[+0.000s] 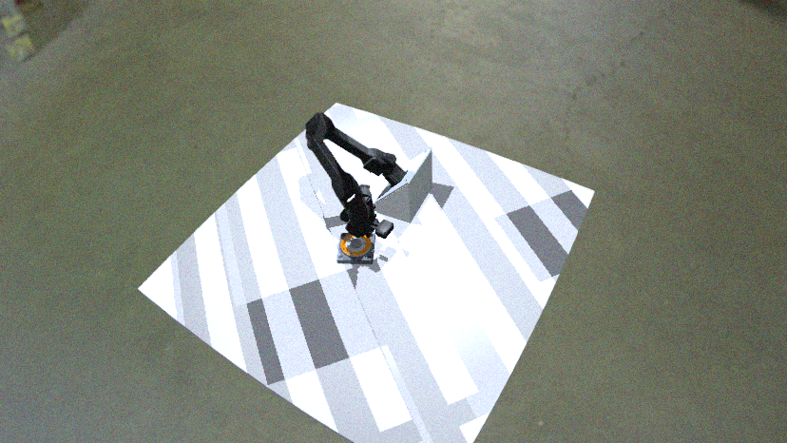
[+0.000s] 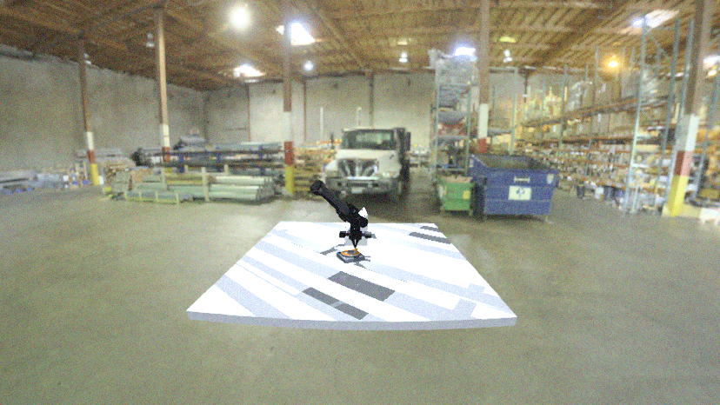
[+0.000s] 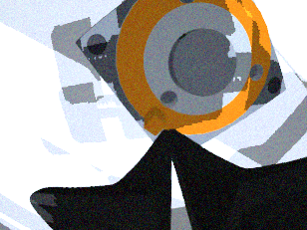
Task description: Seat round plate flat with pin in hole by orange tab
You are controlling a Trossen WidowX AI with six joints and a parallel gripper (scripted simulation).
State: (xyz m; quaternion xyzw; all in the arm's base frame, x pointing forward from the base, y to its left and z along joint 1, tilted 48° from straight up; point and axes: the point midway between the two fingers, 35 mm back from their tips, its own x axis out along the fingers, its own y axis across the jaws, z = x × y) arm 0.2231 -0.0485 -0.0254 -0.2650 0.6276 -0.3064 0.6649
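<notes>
Right now my gripper tip is 4 cm short of the square grey base, 3 cm to the left of it and 2 cm above it.
</notes>
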